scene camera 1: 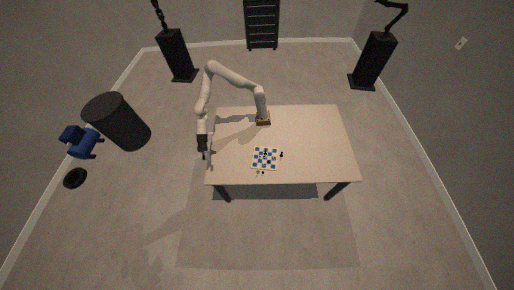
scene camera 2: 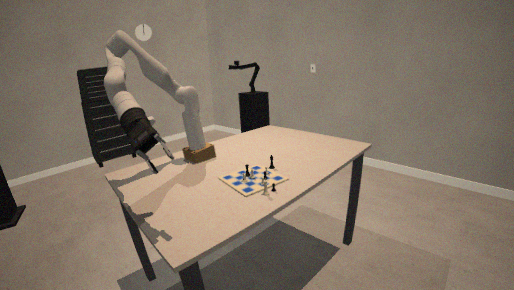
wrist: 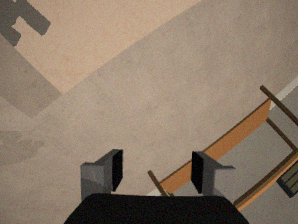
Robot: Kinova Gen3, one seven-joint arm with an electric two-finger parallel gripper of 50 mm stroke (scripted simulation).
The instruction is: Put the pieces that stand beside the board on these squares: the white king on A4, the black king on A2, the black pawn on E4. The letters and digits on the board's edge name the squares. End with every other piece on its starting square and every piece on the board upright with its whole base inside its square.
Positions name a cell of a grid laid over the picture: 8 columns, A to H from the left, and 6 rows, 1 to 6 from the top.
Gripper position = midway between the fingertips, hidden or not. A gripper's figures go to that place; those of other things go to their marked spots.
Scene:
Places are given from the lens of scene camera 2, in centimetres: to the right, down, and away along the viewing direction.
my gripper (scene camera 2: C4): -24, 5, 59
chessboard (scene camera 2: D4): -10, 15, 101

